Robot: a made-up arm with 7 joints. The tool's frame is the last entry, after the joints. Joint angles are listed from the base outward. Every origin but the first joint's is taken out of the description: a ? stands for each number. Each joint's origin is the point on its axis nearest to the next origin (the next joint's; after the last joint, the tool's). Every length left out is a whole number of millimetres.
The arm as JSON. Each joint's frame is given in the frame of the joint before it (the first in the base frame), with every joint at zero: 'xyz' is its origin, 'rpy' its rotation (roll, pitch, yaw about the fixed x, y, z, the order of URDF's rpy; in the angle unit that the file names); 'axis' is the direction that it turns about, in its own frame. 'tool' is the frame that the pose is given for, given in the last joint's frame.
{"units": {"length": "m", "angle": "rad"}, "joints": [
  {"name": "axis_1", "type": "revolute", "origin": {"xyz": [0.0, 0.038, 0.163], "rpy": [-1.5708, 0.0, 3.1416]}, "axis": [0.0, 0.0, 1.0]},
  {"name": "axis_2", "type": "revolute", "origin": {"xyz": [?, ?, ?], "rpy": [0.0, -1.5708, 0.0]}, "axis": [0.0, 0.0, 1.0]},
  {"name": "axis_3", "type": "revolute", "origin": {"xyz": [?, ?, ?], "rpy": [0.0, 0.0, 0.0]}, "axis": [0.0, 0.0, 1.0]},
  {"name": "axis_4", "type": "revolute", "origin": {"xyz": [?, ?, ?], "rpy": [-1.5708, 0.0, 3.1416]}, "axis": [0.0, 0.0, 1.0]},
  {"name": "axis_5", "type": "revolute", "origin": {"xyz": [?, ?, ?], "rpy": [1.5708, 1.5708, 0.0]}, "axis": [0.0, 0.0, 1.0]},
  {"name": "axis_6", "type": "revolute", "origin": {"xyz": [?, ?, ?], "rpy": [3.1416, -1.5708, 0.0]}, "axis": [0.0, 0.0, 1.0]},
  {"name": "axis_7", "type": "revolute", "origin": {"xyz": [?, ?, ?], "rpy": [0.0, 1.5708, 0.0]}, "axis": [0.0, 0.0, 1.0]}
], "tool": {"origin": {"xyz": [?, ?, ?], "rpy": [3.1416, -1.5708, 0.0]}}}
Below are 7 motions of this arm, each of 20 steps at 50 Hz.
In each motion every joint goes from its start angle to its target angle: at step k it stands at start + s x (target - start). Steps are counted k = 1, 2, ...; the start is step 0. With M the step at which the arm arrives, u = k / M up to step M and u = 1 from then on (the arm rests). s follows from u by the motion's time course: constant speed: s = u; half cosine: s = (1 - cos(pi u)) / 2; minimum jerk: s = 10 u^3 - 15 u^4 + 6 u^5.
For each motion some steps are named. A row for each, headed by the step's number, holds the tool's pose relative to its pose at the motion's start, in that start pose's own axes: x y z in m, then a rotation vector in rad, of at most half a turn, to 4 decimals.
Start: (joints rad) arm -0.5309 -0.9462 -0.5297 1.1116 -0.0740 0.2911 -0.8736
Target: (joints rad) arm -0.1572 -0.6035 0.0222 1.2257 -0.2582 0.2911 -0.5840
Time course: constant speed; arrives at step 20
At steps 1, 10, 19, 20:
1: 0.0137 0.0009 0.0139 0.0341 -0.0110 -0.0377
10: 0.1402 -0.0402 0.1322 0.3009 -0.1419 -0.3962
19: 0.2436 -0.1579 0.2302 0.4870 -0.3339 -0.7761
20: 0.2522 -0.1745 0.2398 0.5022 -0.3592 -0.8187

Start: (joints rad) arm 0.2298 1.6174 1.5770 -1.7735 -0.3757 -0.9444 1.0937
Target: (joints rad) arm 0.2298 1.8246 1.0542 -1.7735 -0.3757 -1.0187 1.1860
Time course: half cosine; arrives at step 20
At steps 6, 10, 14, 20:
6: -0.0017 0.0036 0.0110 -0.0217 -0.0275 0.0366
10: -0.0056 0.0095 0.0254 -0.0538 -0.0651 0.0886
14: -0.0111 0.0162 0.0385 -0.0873 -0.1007 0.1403
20: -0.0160 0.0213 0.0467 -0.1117 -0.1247 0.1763

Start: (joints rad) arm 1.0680 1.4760 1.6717 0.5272 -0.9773 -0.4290 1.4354
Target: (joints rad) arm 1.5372 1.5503 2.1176 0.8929 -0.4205 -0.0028 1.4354
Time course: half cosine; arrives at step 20
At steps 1, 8, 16, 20:
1: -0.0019 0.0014 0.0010 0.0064 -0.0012 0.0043
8: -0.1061 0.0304 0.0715 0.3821 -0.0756 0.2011
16: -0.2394 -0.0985 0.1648 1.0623 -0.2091 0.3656
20: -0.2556 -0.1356 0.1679 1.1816 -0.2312 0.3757

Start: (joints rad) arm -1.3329 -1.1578 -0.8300 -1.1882 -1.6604 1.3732 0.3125
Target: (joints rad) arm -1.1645 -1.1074 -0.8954 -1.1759 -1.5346 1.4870 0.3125
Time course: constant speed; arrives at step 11
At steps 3, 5, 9, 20:
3: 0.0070 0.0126 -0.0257 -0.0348 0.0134 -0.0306
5: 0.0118 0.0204 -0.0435 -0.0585 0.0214 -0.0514
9: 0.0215 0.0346 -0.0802 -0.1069 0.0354 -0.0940
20: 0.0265 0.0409 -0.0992 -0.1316 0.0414 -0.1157

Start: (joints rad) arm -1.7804 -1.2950 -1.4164 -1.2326 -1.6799 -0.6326 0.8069
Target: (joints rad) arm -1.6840 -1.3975 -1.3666 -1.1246 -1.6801 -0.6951 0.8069
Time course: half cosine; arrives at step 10
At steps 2, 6, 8, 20:
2: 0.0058 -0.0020 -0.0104 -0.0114 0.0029 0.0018
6: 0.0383 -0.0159 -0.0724 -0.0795 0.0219 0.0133
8: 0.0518 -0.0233 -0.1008 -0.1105 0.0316 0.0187
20: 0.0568 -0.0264 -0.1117 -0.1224 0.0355 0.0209

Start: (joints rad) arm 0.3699 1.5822 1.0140 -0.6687 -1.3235 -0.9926 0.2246
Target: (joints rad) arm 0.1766 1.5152 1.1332 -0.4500 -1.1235 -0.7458 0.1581
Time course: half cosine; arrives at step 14
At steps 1, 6, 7, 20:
1: -0.0006 -0.0012 0.0020 0.0001 -0.0053 -0.0028
6: -0.0226 -0.0382 0.0607 0.0061 -0.1624 -0.0893
7: -0.0305 -0.0495 0.0776 0.0093 -0.2080 -0.1157
20: -0.0737 -0.1022 0.1506 0.0318 -0.4077 -0.2372

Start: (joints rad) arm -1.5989 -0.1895 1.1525 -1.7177 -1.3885 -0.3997 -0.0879
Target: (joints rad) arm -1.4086 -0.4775 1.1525 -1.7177 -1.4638 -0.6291 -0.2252
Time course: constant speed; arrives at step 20
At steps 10, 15, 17, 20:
10: 0.0073 -0.0549 0.0197 -0.0721 -0.1025 -0.0178
15: 0.0095 -0.0869 0.0313 -0.1065 -0.1503 -0.0300
17: 0.0100 -0.1005 0.0362 -0.1199 -0.1688 -0.0355
20: 0.0102 -0.1218 0.0437 -0.1396 -0.1958 -0.0443

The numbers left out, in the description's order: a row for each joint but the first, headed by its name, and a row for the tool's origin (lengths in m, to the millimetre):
axis_2: -0.483 -0.043 0.0
axis_3: 0.062 0.094 0.0
axis_4: 0.074 0.31 0.0
axis_5: -0.107 0.02 0.0
axis_6: -0.134 0.329 0.0
axis_7: 0.033 0.101 0.0
tool: 0.1 -0.363 0.0

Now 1 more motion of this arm.
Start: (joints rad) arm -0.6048 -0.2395 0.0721 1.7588 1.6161 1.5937 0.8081
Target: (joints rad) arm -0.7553 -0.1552 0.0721 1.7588 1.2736 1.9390 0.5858
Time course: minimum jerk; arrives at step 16
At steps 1, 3, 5, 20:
1: 0.0000 -0.0001 -0.0004 -0.0005 -0.0007 0.0000
3: 0.0010 -0.0016 -0.0082 -0.0119 -0.0155 -0.0005
5: 0.0046 -0.0066 -0.0303 -0.0425 -0.0571 -0.0026
20: 0.0489 -0.0587 -0.1613 -0.1841 -0.3090 -0.0441

